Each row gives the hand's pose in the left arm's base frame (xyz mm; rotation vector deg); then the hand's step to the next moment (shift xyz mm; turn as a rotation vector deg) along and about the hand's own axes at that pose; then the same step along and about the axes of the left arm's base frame.
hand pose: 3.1 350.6 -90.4 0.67 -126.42 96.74
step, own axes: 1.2 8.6 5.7 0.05 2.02 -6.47
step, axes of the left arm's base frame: -4.6 -2.6 -8.9 1.30 6.64 -0.44
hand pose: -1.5 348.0 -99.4 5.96 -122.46 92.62
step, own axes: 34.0 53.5 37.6 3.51 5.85 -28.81
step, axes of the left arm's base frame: -59.4 -11.3 -42.1 3.87 29.27 2.14
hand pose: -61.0 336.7 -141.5 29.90 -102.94 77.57
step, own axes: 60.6 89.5 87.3 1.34 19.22 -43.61
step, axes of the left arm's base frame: -131.6 -42.4 -13.6 0.65 47.28 -6.11
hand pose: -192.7 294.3 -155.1 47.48 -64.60 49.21
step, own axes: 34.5 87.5 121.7 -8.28 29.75 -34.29
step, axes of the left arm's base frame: -120.1 -64.9 70.8 -14.45 42.12 -12.10
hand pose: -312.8 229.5 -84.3 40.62 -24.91 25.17
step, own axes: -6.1 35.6 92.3 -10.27 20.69 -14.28
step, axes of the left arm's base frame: -44.7 -41.7 78.0 -15.95 21.57 -4.25
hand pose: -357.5 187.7 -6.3 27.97 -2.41 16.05
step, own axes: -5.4 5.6 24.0 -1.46 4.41 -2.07
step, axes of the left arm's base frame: -6.1 -7.9 23.2 -2.67 4.33 0.03
